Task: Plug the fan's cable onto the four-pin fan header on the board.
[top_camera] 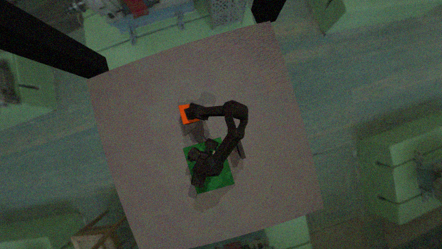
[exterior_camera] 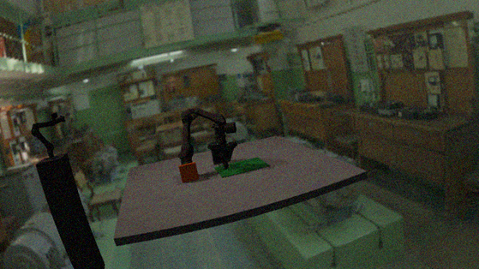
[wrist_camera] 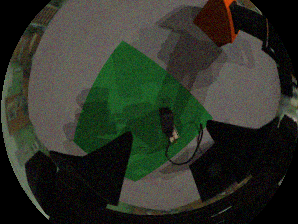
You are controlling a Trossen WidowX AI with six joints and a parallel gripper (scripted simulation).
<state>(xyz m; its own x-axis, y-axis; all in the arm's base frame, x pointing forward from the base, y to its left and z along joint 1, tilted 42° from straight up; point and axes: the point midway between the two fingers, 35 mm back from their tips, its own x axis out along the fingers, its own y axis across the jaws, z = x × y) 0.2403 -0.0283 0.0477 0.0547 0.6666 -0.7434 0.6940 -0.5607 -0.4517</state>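
Right now the dark fan plug is 10 mm to the left of my gripper tip and 50 mm below it. Round my gripper tip: green board 90 mm ahead, 30 mm to the right, 90 mm below; dark fan 30 mm ahead, 180 mm to the left, 20 mm below.
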